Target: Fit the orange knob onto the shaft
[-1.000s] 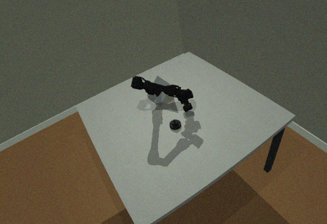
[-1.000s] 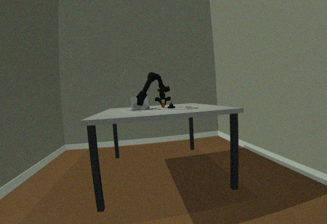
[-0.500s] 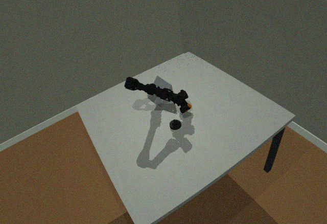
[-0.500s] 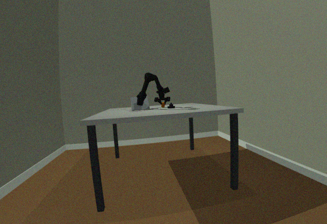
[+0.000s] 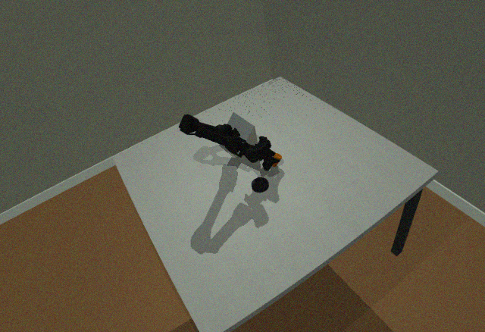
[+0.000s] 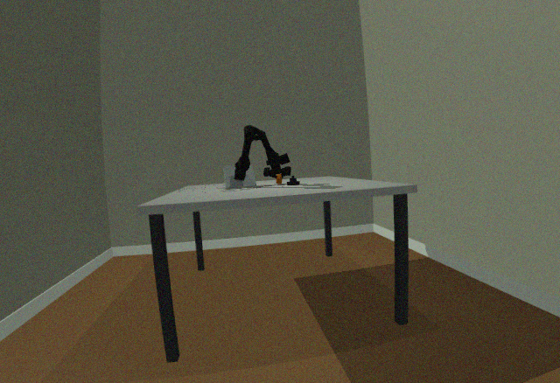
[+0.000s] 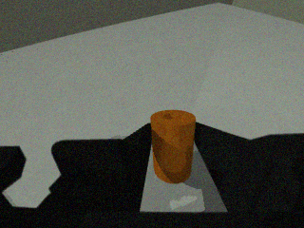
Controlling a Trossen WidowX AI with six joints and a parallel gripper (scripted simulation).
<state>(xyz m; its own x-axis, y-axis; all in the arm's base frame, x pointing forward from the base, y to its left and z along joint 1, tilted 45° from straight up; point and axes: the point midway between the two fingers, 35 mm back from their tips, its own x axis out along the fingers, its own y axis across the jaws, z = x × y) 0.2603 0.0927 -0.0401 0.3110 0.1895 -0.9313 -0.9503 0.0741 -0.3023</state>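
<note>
Right now the orange knob is 2 cm to the right of my gripper tip and 1 cm below it. Round my gripper tip: dark round pedestal (16 cm to the right, 8 cm ahead, 1 cm below).
</note>
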